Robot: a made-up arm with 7 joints.
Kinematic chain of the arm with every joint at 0, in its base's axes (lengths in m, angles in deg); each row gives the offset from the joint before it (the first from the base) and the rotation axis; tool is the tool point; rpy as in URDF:
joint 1: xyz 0 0 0.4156 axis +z
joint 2: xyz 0 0 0 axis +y
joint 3: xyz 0 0 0.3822 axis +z
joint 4: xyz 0.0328 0 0 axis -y
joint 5: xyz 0.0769 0 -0.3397 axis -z
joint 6: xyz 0 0 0 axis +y
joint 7: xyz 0.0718 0 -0.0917 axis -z
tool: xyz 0 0 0 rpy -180 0 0
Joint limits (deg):
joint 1: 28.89..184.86
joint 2: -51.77..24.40
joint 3: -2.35..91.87
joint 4: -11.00..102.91
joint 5: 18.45..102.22
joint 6: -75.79..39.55
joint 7: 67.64..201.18
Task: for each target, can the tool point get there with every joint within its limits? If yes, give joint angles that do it. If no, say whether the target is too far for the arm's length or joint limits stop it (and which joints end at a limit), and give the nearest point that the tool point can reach.
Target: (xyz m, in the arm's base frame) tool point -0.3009 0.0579 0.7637
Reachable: yes | joints 132.62 -18.30 44.46 50.95 71.50 -49.26 106.82
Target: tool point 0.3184 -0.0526 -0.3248
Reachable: no: joint limits stop it (at a limit: joint 1, joint 2, joint 3) | nearest point 0.2087 0.0721 0.2902 | short by 0.637 m
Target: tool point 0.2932 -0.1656 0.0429
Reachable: no: joint limits stop it (at a limit: joint 1, joint 2, joint 3) | nearest point 0.1997 0.0202 0.3100 | short by 0.339 m
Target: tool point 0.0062 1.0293 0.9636
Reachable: no: too far | nearest point 0.0039 0.6435 0.7985 | short by 0.420 m
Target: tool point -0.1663 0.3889 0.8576
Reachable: yes | joints 91.44 -10.51 22.81 75.15 59.24 16.47 115.75
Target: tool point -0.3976 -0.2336 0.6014
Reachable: yes | joints 154.28 6.38 65.12 49.92 40.75 -4.77 166.87
